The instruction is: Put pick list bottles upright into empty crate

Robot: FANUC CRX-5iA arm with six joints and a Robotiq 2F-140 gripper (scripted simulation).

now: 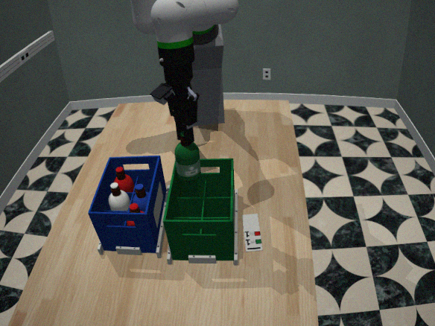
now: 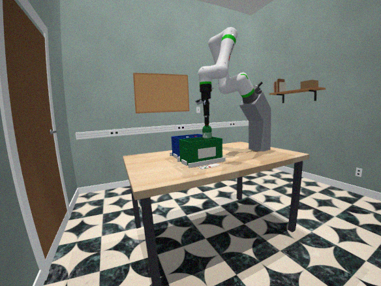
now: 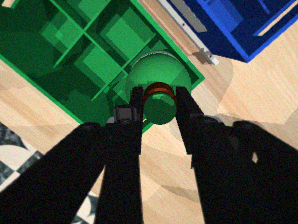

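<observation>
My gripper is now 80 mm above the green bottle. Round my hand: blue bottle 230 mm below, 130 mm to the right, 100 mm ahead; then green crate 230 mm below, 70 mm ahead, 60 mm to the left; then blue crate 230 mm below, 170 mm to the right, 110 mm ahead.
</observation>
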